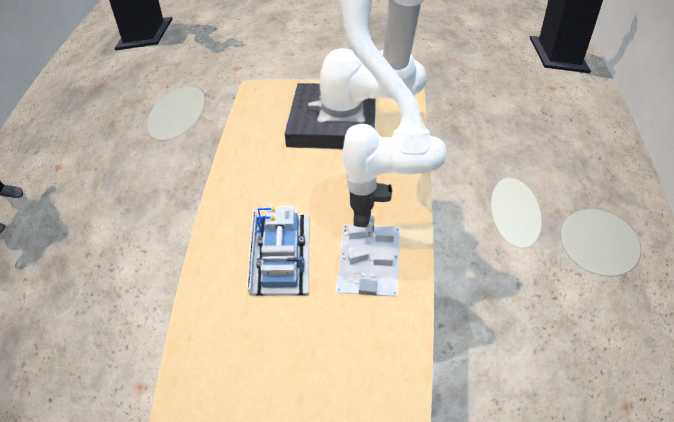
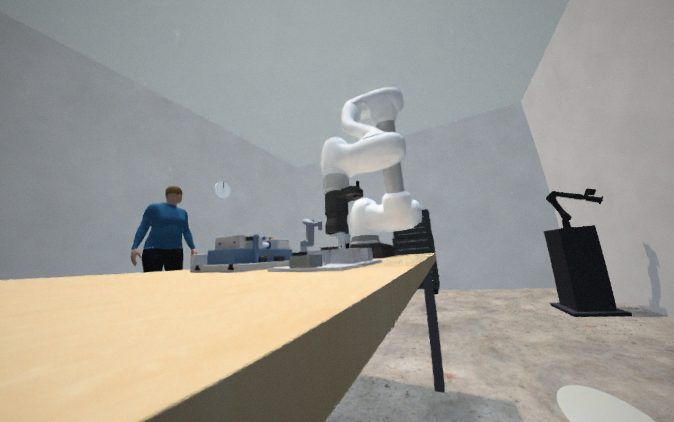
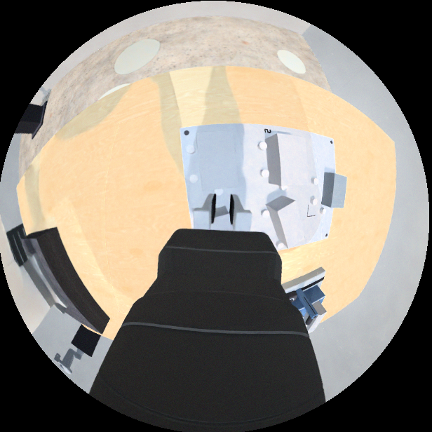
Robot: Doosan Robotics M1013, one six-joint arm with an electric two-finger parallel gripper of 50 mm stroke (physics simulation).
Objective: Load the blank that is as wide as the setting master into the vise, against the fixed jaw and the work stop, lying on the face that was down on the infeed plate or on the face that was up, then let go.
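Pixels of known places: gripper, between the fingertips: (image 1: 370, 233); arm's base, origin of its link: (image 1: 341, 109) (image 2: 365, 246).
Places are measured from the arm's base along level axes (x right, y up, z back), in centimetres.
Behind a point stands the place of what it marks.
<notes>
My gripper (image 1: 363, 226) @(x -10.3, y -3.9, z -56.1 cm) (image 2: 343, 241) (image 3: 222, 202) points down at the back left of the infeed plate (image 1: 345, 280) @(x -2.6, y -5.8, z -72.6 cm) (image 3: 255, 135). It is shut on a grey blank (image 1: 357, 233) @(x -6.2, y -2.8, z -56.8 cm) (image 3: 220, 211); whether this blank still touches the plate is unclear. Other pale blanks lie on the plate: one (image 1: 384, 236) @(x -15.0, y -2.9, z -57.9 cm) (image 3: 220, 160) beside the gripped one, one (image 1: 383, 258) @(x -14.4, y -2.3, z -66.6 cm) (image 3: 296, 157) farther forward, and an angled one (image 1: 358, 255) @(x -6.6, y -2.3, z -65.5 cm). A darker grey block (image 1: 368, 286) @(x -9.7, y -3.3, z -76.0 cm) (image 2: 306, 259) @(x -11.3, y -4.2, z -77.9 cm) (image 3: 339, 190), apparently the setting master, sits at the front edge. The blue-and-grey vise (image 1: 279, 281) @(x 17.2, y -0.9, z -76.1 cm) (image 2: 231, 256) @(x 13.2, y -2.7, z -76.1 cm) (image 3: 311, 302) stands left of the plate.
A dark arm (image 1: 291, 259) @(x 13.5, y 2.8, z -70.4 cm) crosses near the vise jaws, and blue hoses (image 1: 258, 220) @(x 25.4, y 2.9, z -56.1 cm) stand at its back left. White pins stand among the blanks. The black robot base (image 1: 314, 140) @(x 9.9, y -2.4, z -15.1 cm) (image 3: 70, 280) is behind. A person (image 2: 166, 227) stands beyond the table (image 1: 300, 350) @(x 10.2, y -6.6, z -96.8 cm).
</notes>
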